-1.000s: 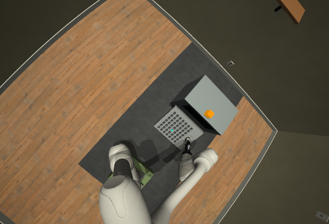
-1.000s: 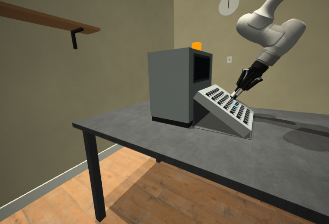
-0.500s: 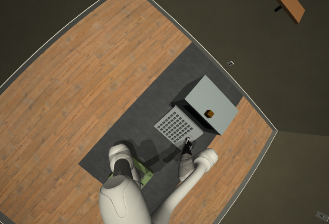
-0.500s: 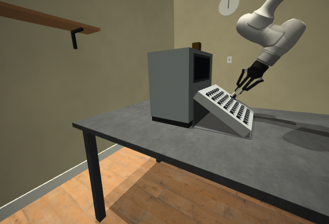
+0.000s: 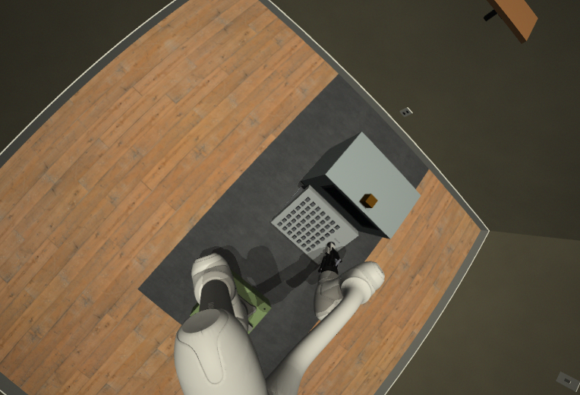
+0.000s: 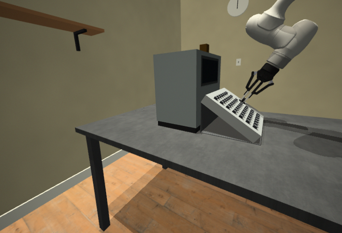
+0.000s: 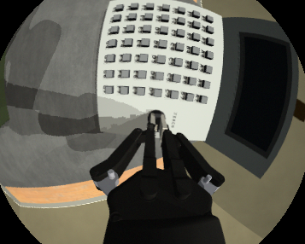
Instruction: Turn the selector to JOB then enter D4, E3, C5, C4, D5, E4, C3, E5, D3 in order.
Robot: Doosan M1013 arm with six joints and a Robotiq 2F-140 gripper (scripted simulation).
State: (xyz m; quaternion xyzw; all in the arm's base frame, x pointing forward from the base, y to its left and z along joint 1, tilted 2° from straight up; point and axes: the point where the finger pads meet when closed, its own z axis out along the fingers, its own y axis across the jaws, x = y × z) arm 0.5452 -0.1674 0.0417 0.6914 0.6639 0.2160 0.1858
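Now: hand 2 cm above the black selector knob, 1 cm to the left of it and 1 cm short of it. Also, from my hand: keypad (11 cm to the left, 7 cm below, 4 cm ahead); then key E4 (16 cm to the left, 5 cm below, 1 cm behind).
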